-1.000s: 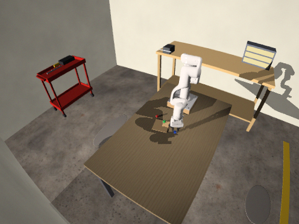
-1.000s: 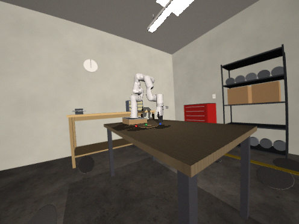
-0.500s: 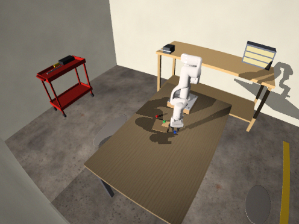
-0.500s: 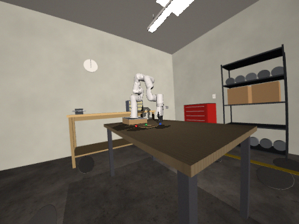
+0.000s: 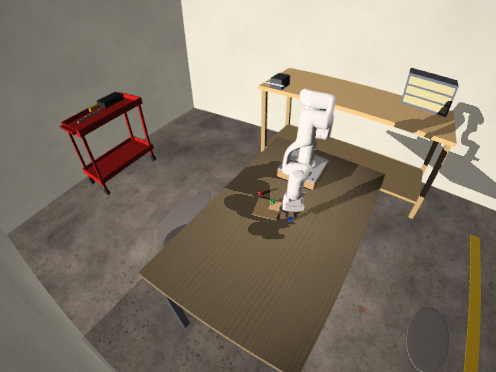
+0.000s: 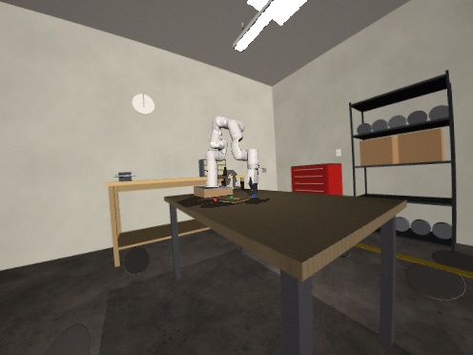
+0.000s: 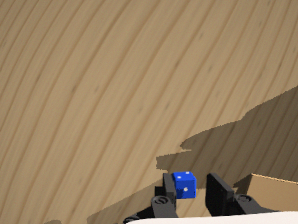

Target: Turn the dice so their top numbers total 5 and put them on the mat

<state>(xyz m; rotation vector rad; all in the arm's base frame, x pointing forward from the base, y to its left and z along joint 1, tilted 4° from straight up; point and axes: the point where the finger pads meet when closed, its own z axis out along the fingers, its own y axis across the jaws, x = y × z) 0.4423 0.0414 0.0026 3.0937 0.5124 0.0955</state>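
My hand is 40 mm above the blue die. Also, from my hand: tan mat (150 mm to the right, 40 mm below, 40 mm behind); red die (230 mm to the right, 130 mm behind, 40 mm below); green die (140 mm to the right, 90 mm behind, 30 mm below).
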